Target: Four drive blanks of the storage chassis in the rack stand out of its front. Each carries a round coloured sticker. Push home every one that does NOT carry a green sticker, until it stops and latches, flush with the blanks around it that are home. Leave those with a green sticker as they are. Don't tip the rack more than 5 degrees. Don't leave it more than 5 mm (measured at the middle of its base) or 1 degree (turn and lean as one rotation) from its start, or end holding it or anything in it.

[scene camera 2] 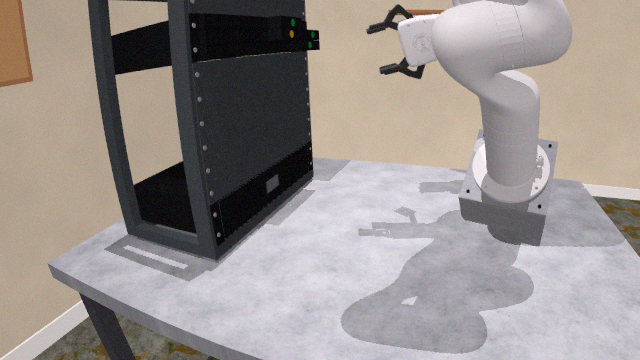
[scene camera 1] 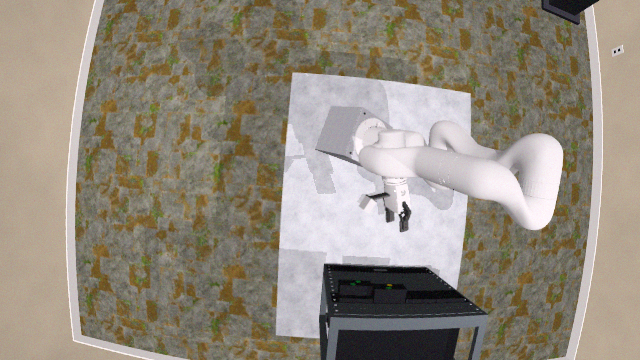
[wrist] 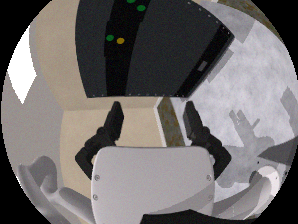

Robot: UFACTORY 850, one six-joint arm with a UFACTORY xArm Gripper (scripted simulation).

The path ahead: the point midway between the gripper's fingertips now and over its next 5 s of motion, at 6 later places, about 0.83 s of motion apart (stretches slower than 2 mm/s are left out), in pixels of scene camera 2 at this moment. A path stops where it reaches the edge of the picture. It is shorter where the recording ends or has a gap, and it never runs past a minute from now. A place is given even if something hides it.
My gripper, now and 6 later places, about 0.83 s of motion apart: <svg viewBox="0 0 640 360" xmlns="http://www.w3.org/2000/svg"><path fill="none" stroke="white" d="M373 51L378 32L375 31L334 28L309 28L323 37L325 40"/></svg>
